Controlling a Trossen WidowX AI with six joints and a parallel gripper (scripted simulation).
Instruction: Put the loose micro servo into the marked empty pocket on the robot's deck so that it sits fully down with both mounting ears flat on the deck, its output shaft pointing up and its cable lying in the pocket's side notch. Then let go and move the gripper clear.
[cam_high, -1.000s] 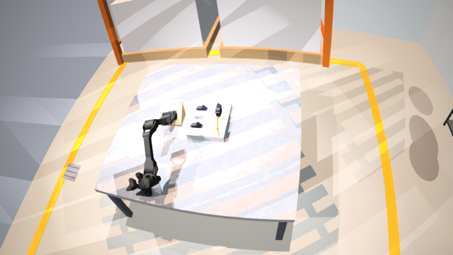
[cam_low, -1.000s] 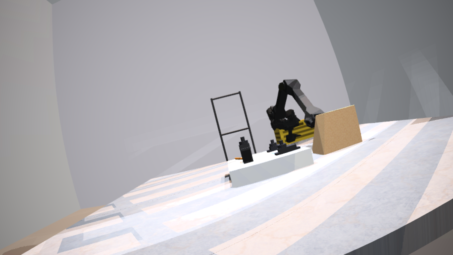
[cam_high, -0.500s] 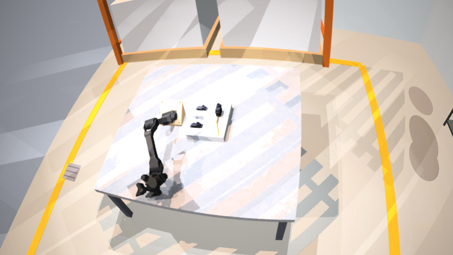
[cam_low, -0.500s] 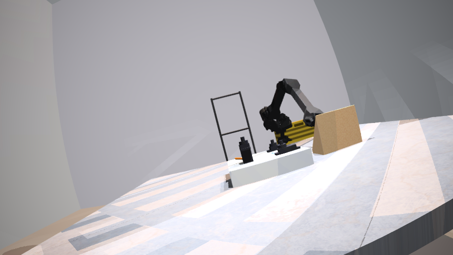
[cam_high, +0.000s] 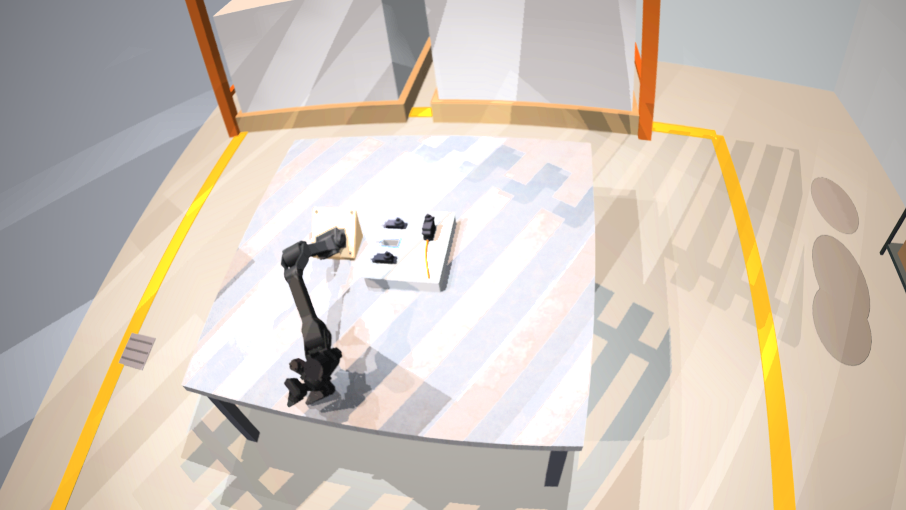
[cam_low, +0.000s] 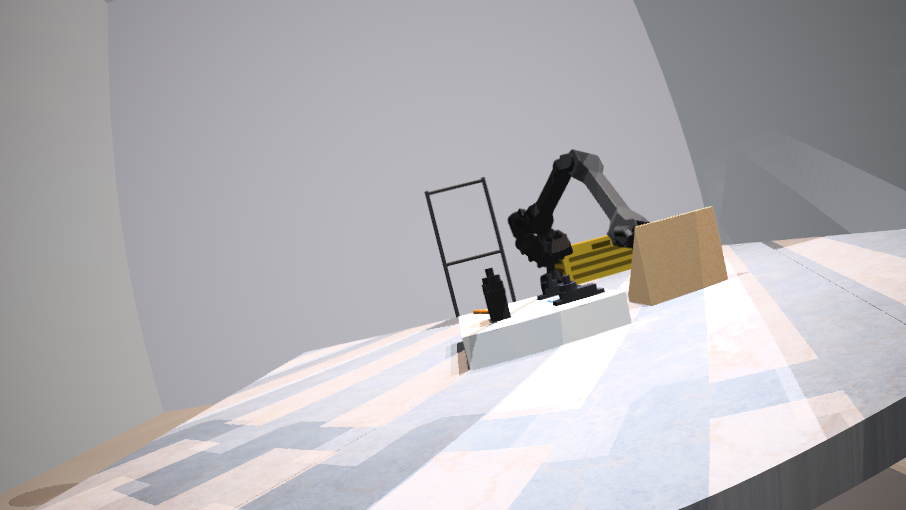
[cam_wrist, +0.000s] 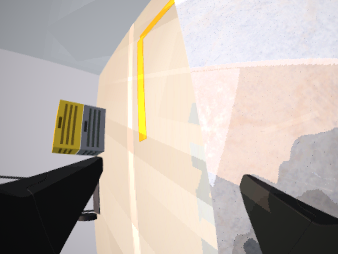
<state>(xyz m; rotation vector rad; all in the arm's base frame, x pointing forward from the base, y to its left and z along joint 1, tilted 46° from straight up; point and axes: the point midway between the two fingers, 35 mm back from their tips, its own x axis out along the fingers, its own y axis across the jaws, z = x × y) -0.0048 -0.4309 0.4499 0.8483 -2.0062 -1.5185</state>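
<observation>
Now: the white deck block 61 cm to the left of my gripper tip, 32 cm ahead of it and 2 cm below it.
</observation>
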